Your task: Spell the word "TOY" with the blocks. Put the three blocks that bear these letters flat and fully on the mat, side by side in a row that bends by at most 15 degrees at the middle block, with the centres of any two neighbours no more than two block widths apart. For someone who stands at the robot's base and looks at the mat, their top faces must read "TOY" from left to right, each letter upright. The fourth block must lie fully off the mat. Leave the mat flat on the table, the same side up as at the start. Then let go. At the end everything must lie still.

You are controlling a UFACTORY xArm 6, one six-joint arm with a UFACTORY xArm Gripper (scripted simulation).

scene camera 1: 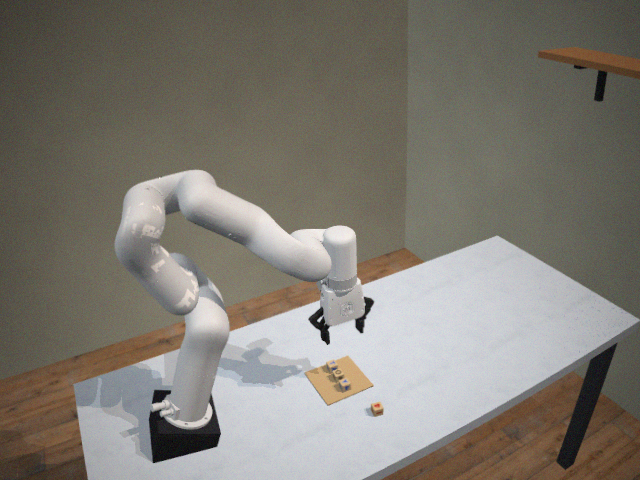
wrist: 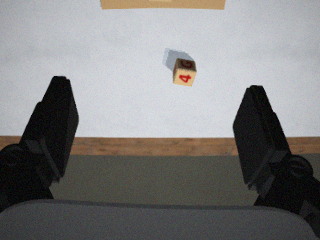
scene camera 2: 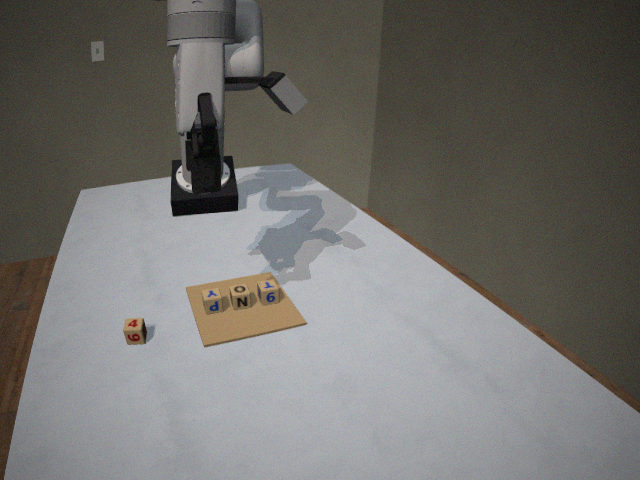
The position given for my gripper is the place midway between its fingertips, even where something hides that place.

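Observation:
A tan mat [scene camera 2: 231, 325], [scene camera 1: 321, 379] is there for me to see, in scene camera 2 and in scene camera 1 as well. I also see my gripper [scene camera 1: 342, 335], [wrist: 157, 101].

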